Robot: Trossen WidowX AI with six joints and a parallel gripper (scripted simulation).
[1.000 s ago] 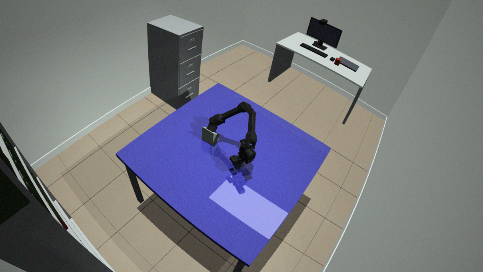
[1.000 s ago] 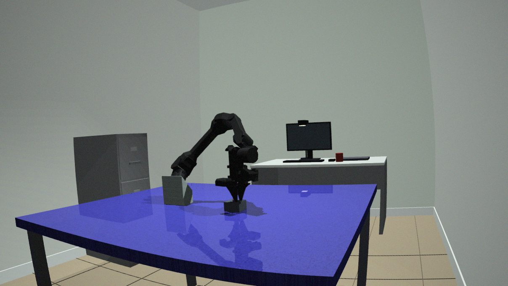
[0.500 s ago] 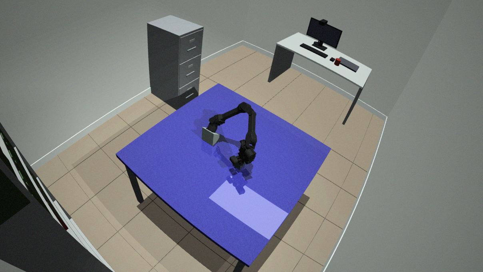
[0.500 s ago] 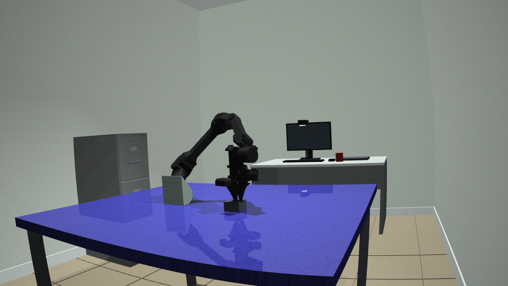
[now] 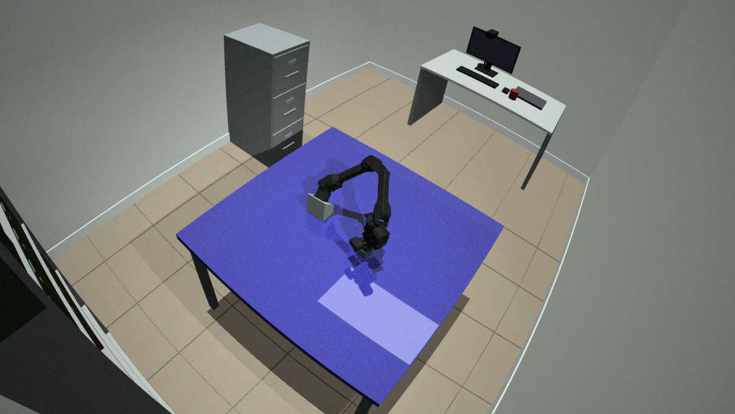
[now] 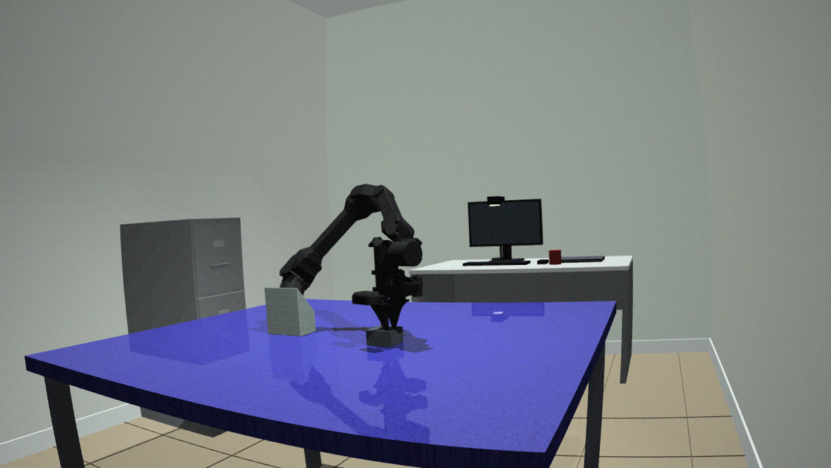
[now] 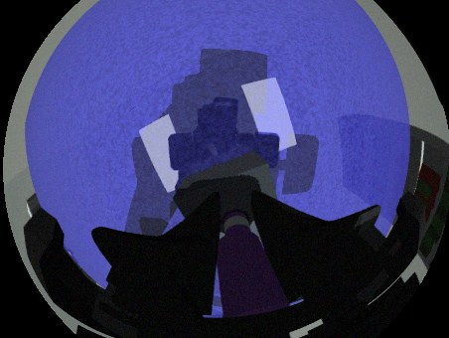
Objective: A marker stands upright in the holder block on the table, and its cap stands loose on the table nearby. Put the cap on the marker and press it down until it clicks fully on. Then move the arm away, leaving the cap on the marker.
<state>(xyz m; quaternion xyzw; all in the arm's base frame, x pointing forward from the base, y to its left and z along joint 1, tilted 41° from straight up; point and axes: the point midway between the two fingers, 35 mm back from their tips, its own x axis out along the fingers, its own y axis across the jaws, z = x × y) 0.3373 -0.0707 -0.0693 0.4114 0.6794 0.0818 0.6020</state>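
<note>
My gripper tip is 50 mm below the magenta marker cap, 20 mm past it and 10 mm to the right of it. From my gripper tip the other things lie so: dark grey holder block (20 mm below, 20 mm behind, 10 mm to the left).
</note>
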